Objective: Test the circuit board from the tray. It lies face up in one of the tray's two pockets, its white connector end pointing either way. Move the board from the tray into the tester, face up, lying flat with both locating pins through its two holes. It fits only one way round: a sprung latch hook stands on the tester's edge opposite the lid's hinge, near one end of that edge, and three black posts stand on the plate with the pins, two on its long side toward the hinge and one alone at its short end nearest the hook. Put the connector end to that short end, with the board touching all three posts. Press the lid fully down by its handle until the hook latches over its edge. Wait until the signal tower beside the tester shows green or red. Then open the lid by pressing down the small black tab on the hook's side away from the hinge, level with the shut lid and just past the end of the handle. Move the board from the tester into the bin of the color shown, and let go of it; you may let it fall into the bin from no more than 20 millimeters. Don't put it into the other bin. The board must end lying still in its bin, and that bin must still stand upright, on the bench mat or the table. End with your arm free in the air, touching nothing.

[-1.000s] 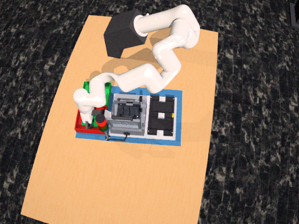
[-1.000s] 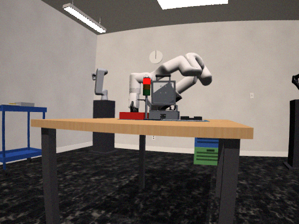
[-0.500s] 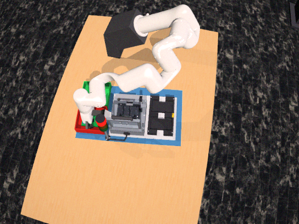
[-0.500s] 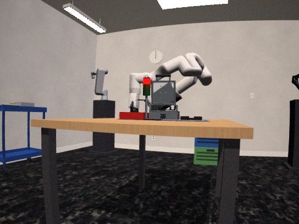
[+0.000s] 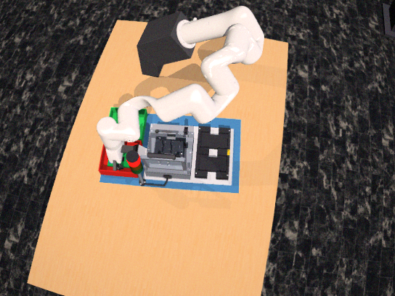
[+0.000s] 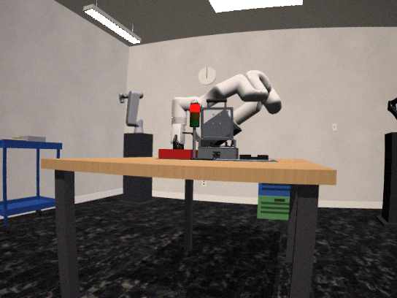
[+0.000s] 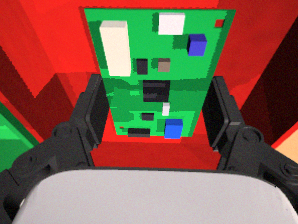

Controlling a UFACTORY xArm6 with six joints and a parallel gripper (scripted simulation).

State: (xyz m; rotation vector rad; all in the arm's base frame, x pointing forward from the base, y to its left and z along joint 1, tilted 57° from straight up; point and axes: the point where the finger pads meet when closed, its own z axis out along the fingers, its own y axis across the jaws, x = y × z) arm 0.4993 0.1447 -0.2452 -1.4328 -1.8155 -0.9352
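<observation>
The red bin is right at my hand. Also, from my hand: tester plate 190 mm to the left, 80 mm behind, 50 mm above; tester lid 210 mm to the left, 170 mm above, 30 mm ahead; green bin 150 mm behind, 30 mm to the right.
</observation>
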